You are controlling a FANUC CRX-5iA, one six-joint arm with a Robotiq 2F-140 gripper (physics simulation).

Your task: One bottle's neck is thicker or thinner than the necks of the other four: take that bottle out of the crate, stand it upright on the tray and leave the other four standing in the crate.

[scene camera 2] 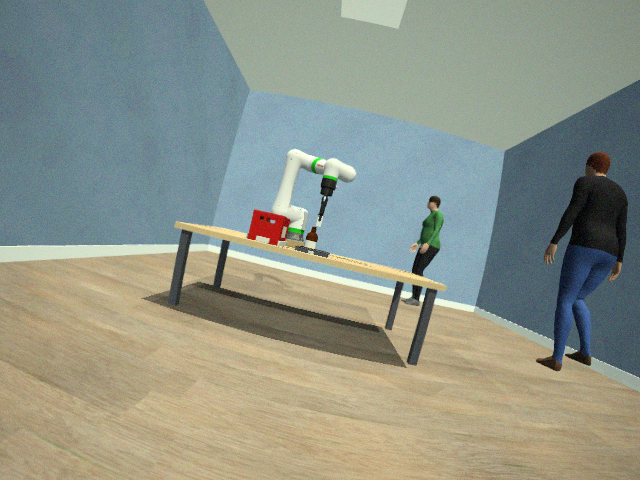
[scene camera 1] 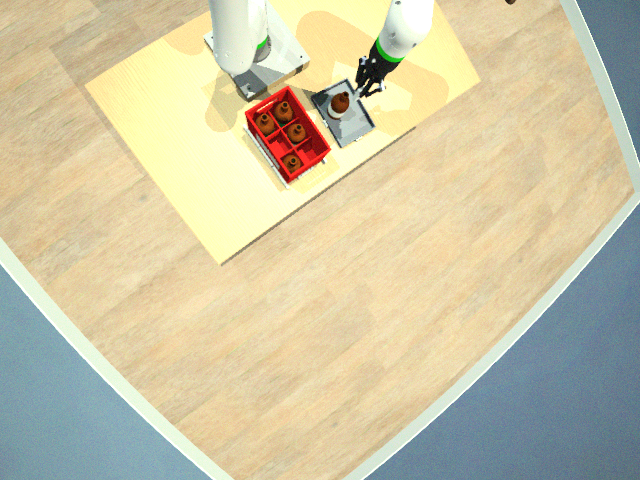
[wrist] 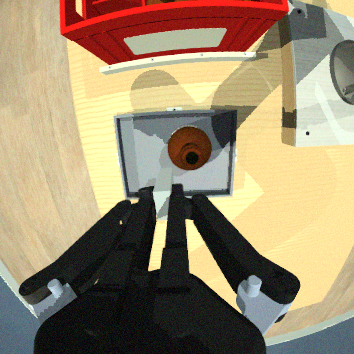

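Seen in the pictures: gripper, fingertip midpoint: (scene camera 2: 318, 226) (scene camera 1: 355, 98) (wrist: 167, 178); arm's base, link origin: (scene camera 2: 293, 240) (wrist: 350, 72).
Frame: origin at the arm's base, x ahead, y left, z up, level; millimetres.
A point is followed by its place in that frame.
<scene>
A brown bottle with a white band (scene camera 1: 339, 105) @[z 76, x 405, y 133 mm] (scene camera 2: 311, 238) @[z 46, x 429, y 157 mm] (wrist: 189, 147) @[z 119, x 394, y 144 mm] stands upright on the grey tray (scene camera 1: 357, 125) @[z -35, x 495, y 212 mm] (scene camera 2: 320, 253) @[z -26, x 545, y 235 mm] (wrist: 145, 171) @[z -35, x 492, y 218 mm]. My gripper (scene camera 1: 357, 94) @[z 126, x 425, y 181 mm] (scene camera 2: 318, 222) @[z 126, x 425, y 181 mm] (wrist: 167, 178) @[z 126, x 425, y 181 mm] is shut and empty, above the tray's edge and beside the bottle, apart from it. The red crate (scene camera 1: 310, 119) @[z 135, x 408, y -22 mm] (scene camera 2: 268, 227) @[z 50, x 539, y -93 mm] (wrist: 100, 42) @[z 82, x 509, y -18 mm] stands beside the tray. Brown bottles (scene camera 1: 283, 111) @[z 97, x 322, y -78 mm] (scene camera 1: 265, 124) @[z 94, x 328, y -161 mm] (scene camera 1: 297, 133) @[z 97, x 417, y -80 mm] (scene camera 1: 292, 163) @[z 122, x 503, y -165 mm] stand in its compartments, and two compartments are empty. In the wrist view the crate is cut off at the top, so most of its bottles are out of view.
The robot's base plate (scene camera 1: 281, 49) @[z 7, x 72, y 89 mm] (wrist: 320, 100) @[z 7, x 104, y 73 mm] lies beside the crate. A white strip (wrist: 175, 60) @[z -19, x 404, y -8 mm] runs along the crate's foot. The table's front edge (scene camera 1: 320, 195) @[z -40, x 646, y -113 mm] (scene camera 2: 361, 265) @[z -40, x 521, y 481 mm] is near crate and tray. Two people (scene camera 2: 431, 232) (scene camera 2: 594, 217) stand away from the table.
</scene>
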